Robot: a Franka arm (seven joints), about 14 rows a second.
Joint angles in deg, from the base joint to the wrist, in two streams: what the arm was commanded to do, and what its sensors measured. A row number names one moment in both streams.
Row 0, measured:
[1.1 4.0 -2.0 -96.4 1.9 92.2 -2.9]
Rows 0 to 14, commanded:
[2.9 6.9 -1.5 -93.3 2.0 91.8 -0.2]
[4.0 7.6 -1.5 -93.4 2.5 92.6 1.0]
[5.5 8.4 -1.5 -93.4 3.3 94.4 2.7]
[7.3 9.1 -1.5 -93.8 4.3 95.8 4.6]
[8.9 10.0 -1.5 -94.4 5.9 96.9 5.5]
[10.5 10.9 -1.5 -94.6 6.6 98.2 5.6]
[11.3 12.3 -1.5 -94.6 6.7 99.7 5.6]
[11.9 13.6 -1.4 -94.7 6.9 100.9 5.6]
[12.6 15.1 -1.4 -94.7 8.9 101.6 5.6]
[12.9 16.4 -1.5 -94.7 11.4 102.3 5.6]
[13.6 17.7 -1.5 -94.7 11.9 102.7 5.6]
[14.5 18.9 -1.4 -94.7 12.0 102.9 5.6]
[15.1 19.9 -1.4 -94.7 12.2 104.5 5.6]
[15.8 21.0 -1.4 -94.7 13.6 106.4 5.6]
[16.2 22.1 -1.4 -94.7 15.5 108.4 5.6]
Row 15, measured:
[14.9 20.2 -0.9 -95.7 12.3 106.0 5.0]
